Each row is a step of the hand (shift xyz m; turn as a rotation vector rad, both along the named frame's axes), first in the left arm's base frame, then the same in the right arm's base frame.
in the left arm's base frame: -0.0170 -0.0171 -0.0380 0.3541 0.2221 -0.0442
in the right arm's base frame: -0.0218 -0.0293 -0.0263 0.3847 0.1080 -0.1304
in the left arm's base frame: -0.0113 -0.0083 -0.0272 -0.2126 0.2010 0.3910
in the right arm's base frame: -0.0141 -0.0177 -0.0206 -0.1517 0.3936 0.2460
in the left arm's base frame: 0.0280 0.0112 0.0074 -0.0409 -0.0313 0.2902
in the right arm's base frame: 0.0299 0.0080 0.0023 -0.0296 0.1141 0.2701
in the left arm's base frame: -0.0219 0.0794 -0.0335 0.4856 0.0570 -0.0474
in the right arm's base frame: -0.0094 0.0575 -0.0672 0.4846 -0.0607 -0.0523
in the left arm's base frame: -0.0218 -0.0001 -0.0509 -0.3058 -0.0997 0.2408
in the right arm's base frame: -0.0243 -0.0196 -0.0457 -0.3047 0.0802 0.2493
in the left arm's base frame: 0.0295 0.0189 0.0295 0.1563 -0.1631 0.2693
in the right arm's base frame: 0.0340 0.0247 0.0183 0.1398 -0.0459 0.3192
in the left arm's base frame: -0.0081 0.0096 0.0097 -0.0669 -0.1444 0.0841
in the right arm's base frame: -0.0057 0.0143 0.0039 -0.0865 -0.0744 0.1392
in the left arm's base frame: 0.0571 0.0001 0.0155 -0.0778 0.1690 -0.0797
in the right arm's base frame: 0.0570 -0.0032 0.0156 -0.0511 0.1242 -0.1515
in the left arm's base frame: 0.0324 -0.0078 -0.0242 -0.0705 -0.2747 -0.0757
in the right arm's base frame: 0.0291 -0.0238 -0.0167 -0.1220 -0.2606 0.0579
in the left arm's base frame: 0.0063 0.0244 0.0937 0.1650 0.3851 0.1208
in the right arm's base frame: 0.0157 0.0633 0.0719 0.2368 0.3601 -0.0661
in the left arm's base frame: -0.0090 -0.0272 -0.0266 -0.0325 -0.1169 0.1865
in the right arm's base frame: -0.0151 -0.0343 -0.0112 -0.0422 -0.0096 0.2182
